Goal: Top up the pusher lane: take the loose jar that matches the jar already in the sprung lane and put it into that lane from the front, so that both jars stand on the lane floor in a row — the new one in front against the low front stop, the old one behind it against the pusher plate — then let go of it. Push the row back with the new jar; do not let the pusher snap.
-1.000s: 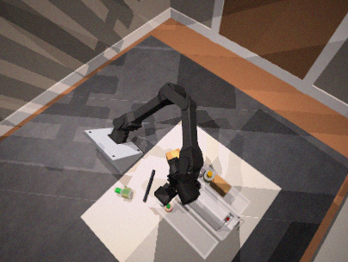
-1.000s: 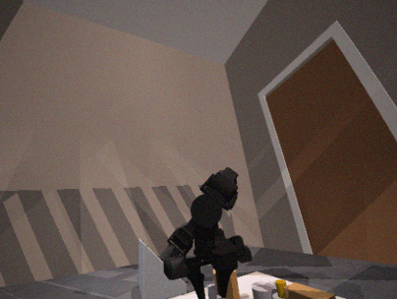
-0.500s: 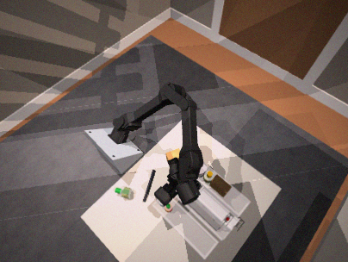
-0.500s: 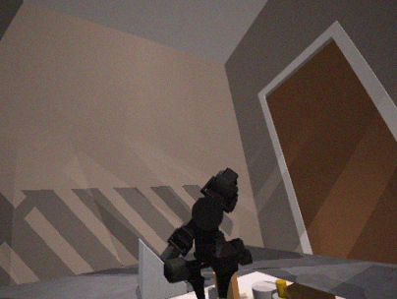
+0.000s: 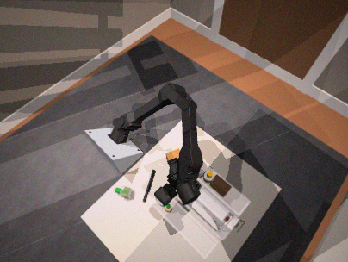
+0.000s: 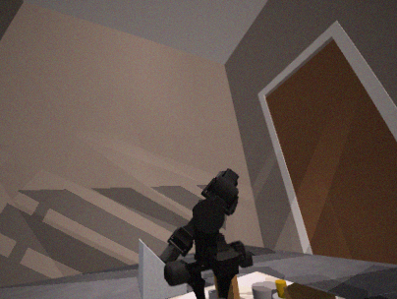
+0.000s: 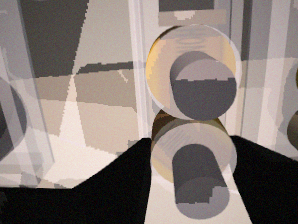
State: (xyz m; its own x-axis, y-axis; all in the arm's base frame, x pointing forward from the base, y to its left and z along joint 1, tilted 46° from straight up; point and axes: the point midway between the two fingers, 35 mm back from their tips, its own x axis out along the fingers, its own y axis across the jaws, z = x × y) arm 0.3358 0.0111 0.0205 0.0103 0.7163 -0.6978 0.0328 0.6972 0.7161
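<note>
My gripper tip is now 100 mm past the black rod, 60 mm to the left of it and 30 mm above it. Also, from my gripper tip: clear lane rack (140 mm ahead, 20 mm to the left, 10 mm below); yellow-lidded jar (130 mm to the left, 70 mm ahead, 10 mm above); grey round thing (130 mm to the left, 10 mm ahead).
</note>
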